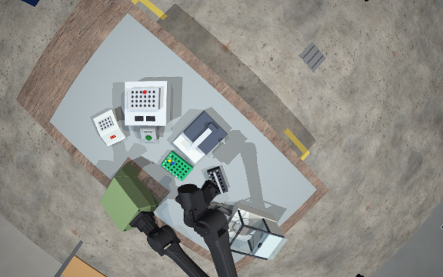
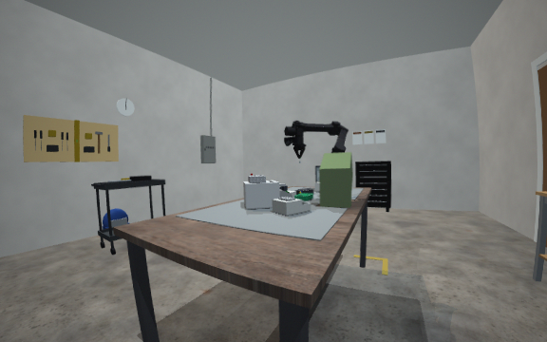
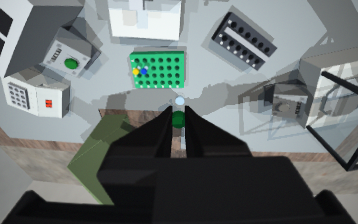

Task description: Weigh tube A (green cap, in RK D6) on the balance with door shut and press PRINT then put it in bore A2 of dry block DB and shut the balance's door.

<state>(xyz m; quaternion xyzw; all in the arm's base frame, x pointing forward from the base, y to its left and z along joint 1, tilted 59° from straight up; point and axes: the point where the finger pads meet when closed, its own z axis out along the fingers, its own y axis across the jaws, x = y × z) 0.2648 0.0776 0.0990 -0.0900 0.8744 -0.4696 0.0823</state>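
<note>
Now: hand 5 cm past the balance pan, 40 cm to the left of it and 20 cm above it. From my hand the other things lie so: magnet block MG: 3 cm ahead, 13 cm to the right, 26 cm below; then green-capped tube: 2 cm below; then green tube rack RK: 6 cm behind, 6 cm to the left, 26 cm below.
</note>
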